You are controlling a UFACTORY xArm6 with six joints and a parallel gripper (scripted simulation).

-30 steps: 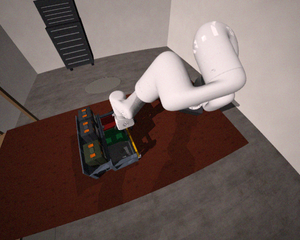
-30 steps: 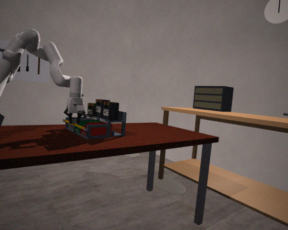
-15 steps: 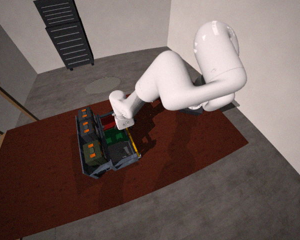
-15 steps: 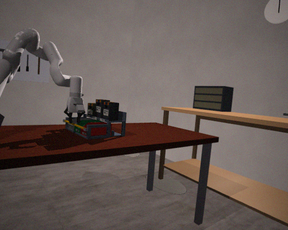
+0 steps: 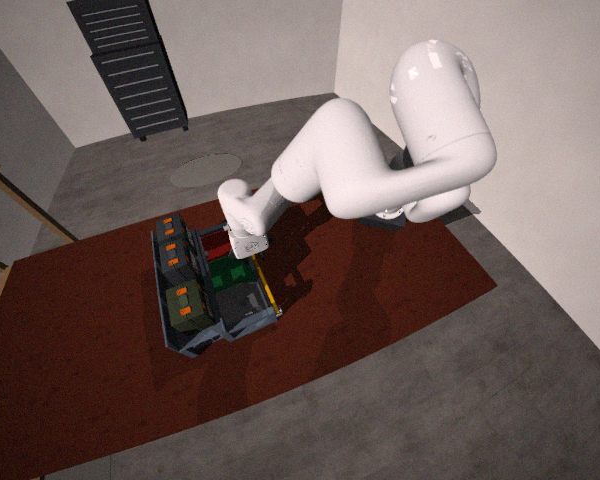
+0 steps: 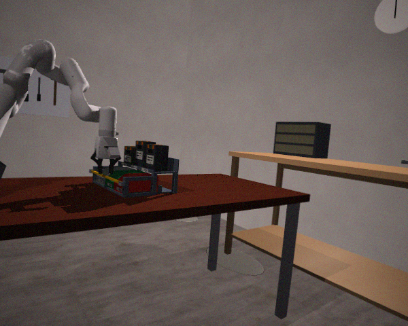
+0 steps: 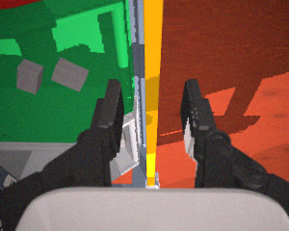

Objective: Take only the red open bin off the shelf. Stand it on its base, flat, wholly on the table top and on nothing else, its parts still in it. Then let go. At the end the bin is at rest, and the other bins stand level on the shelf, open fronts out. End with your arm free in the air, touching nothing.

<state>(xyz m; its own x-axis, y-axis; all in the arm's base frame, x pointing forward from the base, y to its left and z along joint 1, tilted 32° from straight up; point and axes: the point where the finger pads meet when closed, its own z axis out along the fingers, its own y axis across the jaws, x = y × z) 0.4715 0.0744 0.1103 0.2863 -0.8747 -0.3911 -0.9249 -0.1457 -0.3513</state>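
Now: the yellow bar 3 cm below my hand. Also, from my hand: grey bin: 14 cm to the left, 6 cm ahead, 5 cm below; then red open bin: 13 cm ahead, 8 cm to the right, 5 cm below; then green bin: 10 cm ahead, 5 cm below, 3 cm to the left.
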